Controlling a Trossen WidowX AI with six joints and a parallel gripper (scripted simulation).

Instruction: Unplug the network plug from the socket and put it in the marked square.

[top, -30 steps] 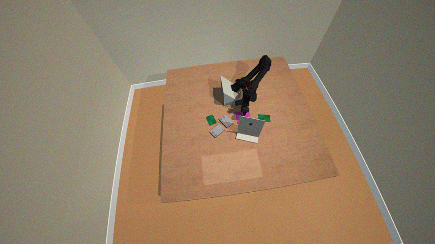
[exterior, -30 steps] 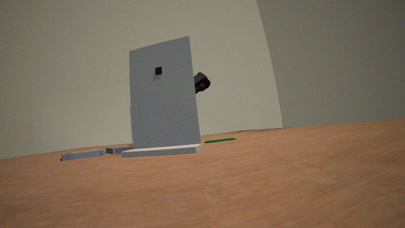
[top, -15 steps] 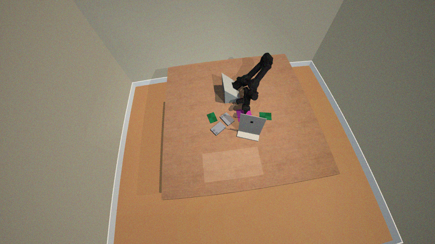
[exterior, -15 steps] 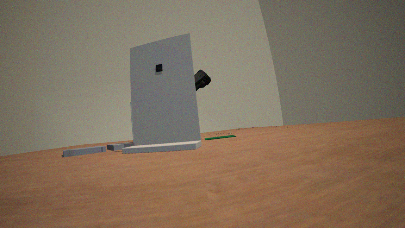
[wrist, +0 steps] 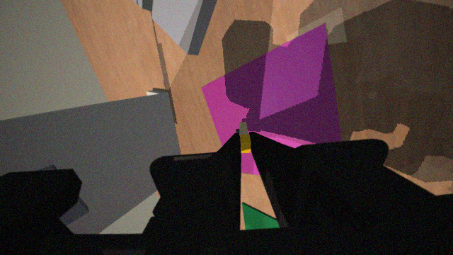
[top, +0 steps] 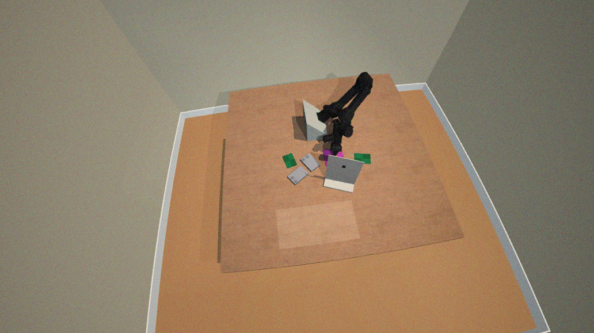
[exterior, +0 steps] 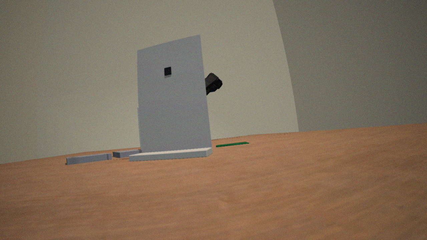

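My gripper tip is now right at the network plug. The rest, counted from my gripper tip: grey panel: 17 cm ahead, 10 cm above, 2 cm to the right; magenta marked square: 2 cm below, 1 cm behind.
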